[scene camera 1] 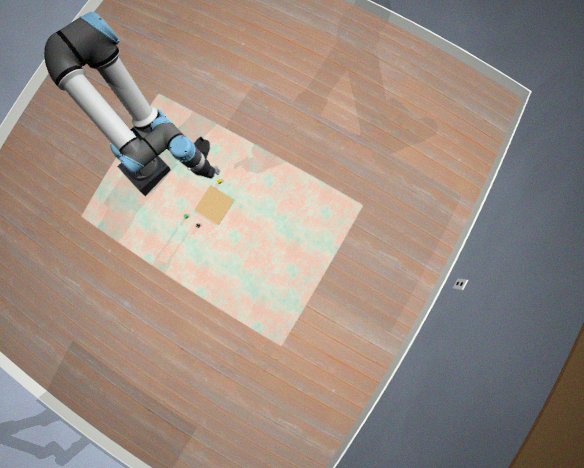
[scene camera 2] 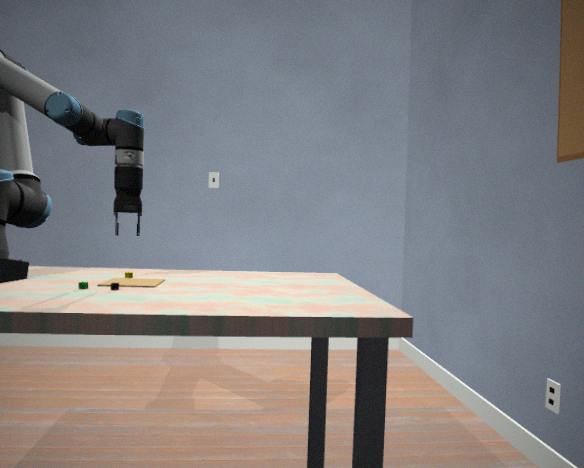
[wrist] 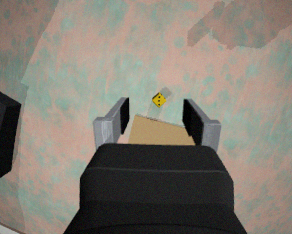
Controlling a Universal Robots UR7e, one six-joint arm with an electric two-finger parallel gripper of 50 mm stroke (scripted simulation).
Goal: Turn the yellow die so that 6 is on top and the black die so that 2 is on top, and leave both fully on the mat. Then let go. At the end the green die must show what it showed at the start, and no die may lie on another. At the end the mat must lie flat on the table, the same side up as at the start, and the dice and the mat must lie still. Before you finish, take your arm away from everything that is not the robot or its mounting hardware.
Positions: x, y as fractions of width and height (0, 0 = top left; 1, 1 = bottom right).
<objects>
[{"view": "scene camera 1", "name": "tan mat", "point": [0.37, 0.44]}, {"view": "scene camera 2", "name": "my gripper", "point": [0.22, 0.50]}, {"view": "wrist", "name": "my gripper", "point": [0.54, 0.47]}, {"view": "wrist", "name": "tan mat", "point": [0.49, 0.56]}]
</objects>
